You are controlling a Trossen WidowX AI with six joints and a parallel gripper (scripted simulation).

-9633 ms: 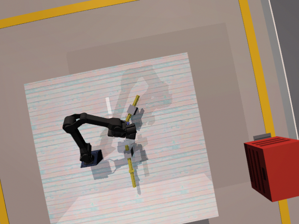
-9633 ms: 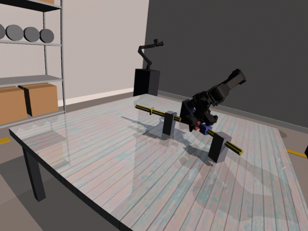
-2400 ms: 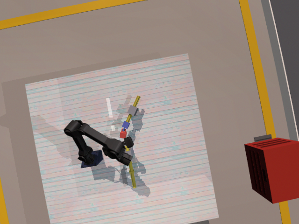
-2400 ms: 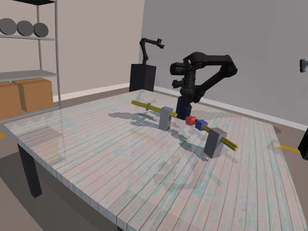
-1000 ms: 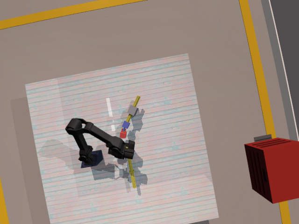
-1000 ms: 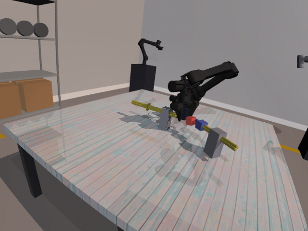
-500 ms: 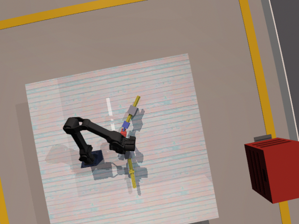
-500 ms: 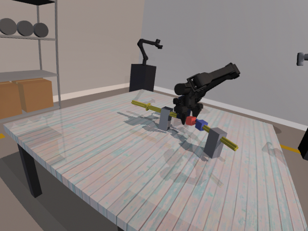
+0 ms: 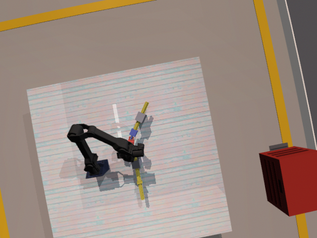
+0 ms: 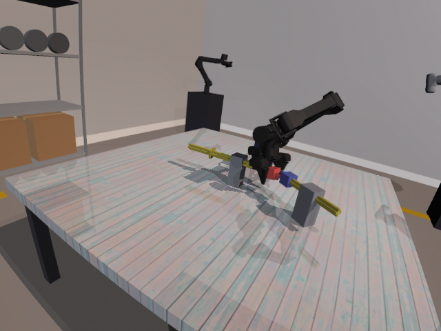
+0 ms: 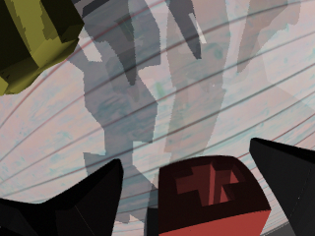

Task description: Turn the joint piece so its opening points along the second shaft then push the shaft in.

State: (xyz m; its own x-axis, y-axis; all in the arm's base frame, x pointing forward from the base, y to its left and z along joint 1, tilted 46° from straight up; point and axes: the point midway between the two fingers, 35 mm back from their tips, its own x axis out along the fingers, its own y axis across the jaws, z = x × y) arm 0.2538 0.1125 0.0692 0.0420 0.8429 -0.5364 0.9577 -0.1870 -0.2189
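The red joint piece is 40 mm above my gripper tip and 10 mm to the left of it.
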